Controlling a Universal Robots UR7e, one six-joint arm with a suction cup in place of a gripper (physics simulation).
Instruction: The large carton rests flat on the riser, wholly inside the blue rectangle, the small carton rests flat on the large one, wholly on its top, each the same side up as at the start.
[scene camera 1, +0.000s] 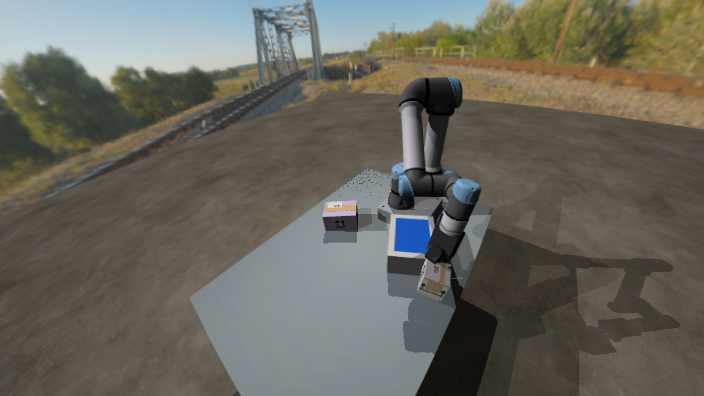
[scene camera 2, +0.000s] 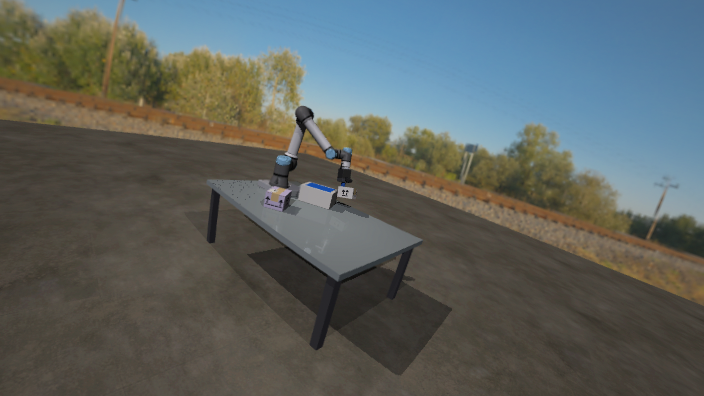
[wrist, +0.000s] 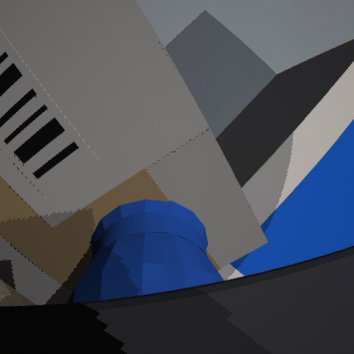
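The large carton, lilac with tan tape, stands on the table, arrows up. The white riser bears a blue rectangle on top. My gripper, a blue suction cup, is on the top of the small white carton and holds it above the table beside the riser, arrows up. The carton is close to a riser corner; I cannot tell whether they touch. In scene camera 1 the wrist hides the cup and part of the rectangle.
The grey table has its edge close to the held carton in scene camera 1. The arm's base stands behind the riser. The lilac carton is left of the riser in both scene views, with a gap between them.
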